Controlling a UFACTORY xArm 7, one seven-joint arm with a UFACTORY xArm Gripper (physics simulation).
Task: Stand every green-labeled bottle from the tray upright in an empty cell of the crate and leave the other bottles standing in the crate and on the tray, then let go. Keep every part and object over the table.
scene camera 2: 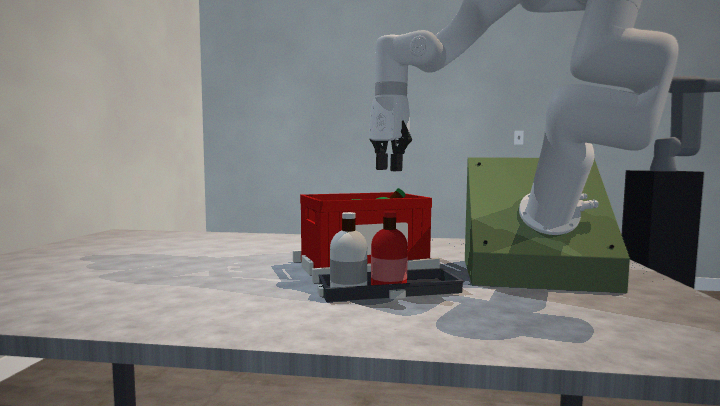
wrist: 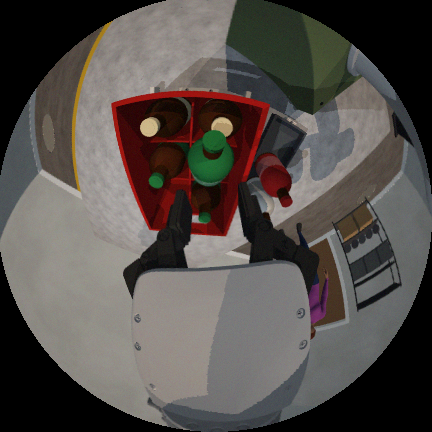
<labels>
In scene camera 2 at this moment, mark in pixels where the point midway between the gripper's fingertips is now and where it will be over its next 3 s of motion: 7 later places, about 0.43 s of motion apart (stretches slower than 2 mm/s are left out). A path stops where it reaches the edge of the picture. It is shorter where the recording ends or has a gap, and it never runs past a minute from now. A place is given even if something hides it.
My gripper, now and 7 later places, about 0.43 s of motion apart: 388,170; 389,179; 389,190; 391,196; 391,196; 391,189; 391,190; 392,186
</labels>
